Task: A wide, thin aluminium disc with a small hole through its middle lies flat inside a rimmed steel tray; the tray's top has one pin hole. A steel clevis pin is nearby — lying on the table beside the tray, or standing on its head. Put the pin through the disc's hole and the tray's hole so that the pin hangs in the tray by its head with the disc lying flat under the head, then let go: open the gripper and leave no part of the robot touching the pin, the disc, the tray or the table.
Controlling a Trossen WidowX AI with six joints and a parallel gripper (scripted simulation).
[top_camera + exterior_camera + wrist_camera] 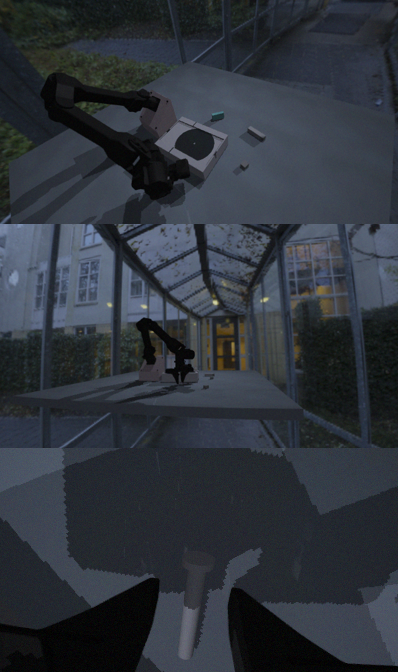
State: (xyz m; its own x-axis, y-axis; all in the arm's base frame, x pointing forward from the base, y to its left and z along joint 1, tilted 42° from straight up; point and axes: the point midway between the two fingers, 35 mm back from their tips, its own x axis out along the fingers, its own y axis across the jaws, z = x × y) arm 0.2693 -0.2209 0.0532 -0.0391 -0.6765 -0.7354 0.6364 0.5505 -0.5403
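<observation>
Right now the dark aluminium disc is 170 mm to the left of my gripper tip, 50 mm above it and 10 mm behind it. The rest, counted from my gripper tip: teal block: 390 mm to the left, 50 mm behind, 10 mm above; then steel clevis pin: 10 mm to the left, 10 mm behind; then rimmed steel tray: 180 mm to the left, 40 mm above, 30 mm behind.
</observation>
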